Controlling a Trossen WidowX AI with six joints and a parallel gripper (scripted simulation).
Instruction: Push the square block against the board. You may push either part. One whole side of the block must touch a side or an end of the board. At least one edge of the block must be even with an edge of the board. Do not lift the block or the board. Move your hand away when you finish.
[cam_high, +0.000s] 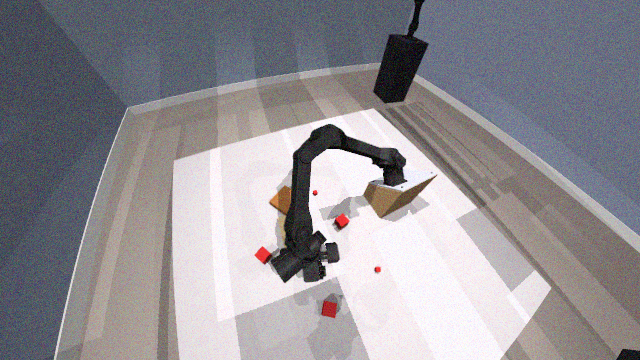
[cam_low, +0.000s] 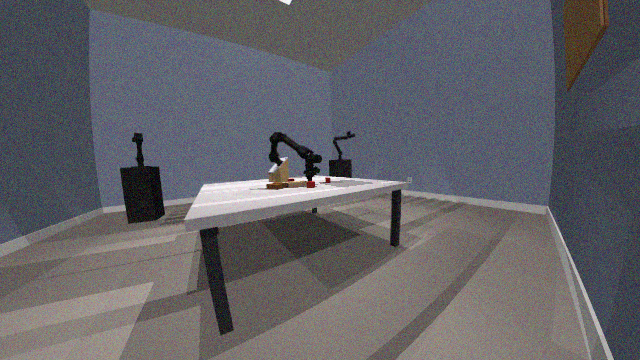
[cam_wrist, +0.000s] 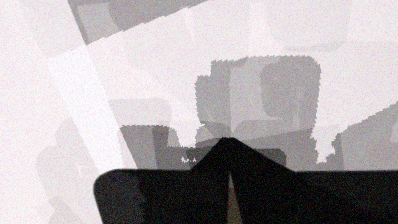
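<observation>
My gripper tip is 2 cm short of the tan board, 11 cm to the left of it and 1 cm below it. The rest, counted from my gripper tip: square block 2 cm ahead, 26 cm to the right, 1 cm above.
</observation>
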